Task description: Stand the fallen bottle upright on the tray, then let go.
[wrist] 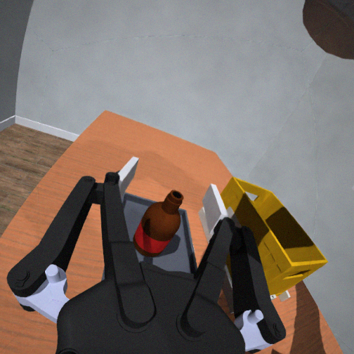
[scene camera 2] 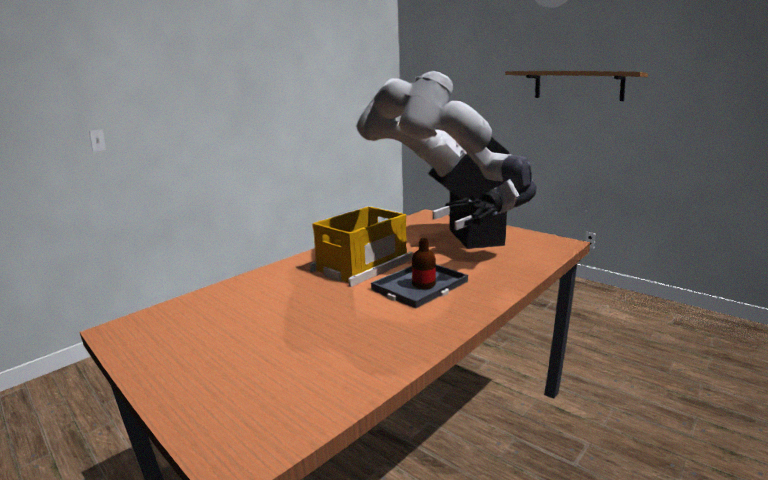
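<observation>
The brown bottle with a red label (scene camera 2: 423,268) (wrist: 158,227) stands upright on the dark tray (scene camera 2: 390,290) (wrist: 187,235), inside its rim. My gripper (scene camera 2: 449,217) (wrist: 171,179) is open and empty. In the scene view it is up and back from the bottle, toward the robot's base, with clear space between its fingertips and the bottle. In the wrist view the bottle shows beyond and between the spread fingers, with neither finger touching it.
A yellow crate (scene camera 2: 334,257) (wrist: 277,255) stands beside the tray on the wooden table (scene camera 2: 237,350) (wrist: 145,145). A pale strip (scene camera 2: 380,270) lies along the crate's near side, between crate and tray. The robot's black base stands behind the tray. A wall shelf (scene camera 2: 576,73) is high at the back.
</observation>
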